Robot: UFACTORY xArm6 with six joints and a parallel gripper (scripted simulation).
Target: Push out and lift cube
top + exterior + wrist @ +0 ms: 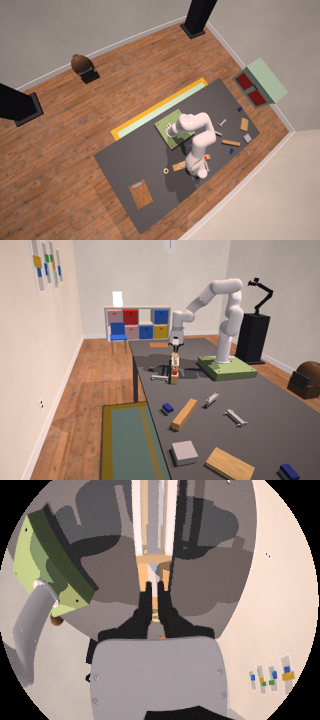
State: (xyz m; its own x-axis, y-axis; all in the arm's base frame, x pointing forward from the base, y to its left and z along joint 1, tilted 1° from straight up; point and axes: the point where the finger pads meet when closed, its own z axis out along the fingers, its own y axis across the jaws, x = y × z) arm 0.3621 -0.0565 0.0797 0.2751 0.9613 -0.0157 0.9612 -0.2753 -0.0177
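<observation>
Now: hand 6 cm short of the red cube, 22 cm to the right of it and 8 cm above it. From my hand the other things lie so: wooden bar: 11 cm ahead, 60 cm to the left, 12 cm below; wooden channel: 3 cm ahead, 11 cm to the left, 8 cm below; grey block: 19 cm ahead, 82 cm to the left, 12 cm below.
</observation>
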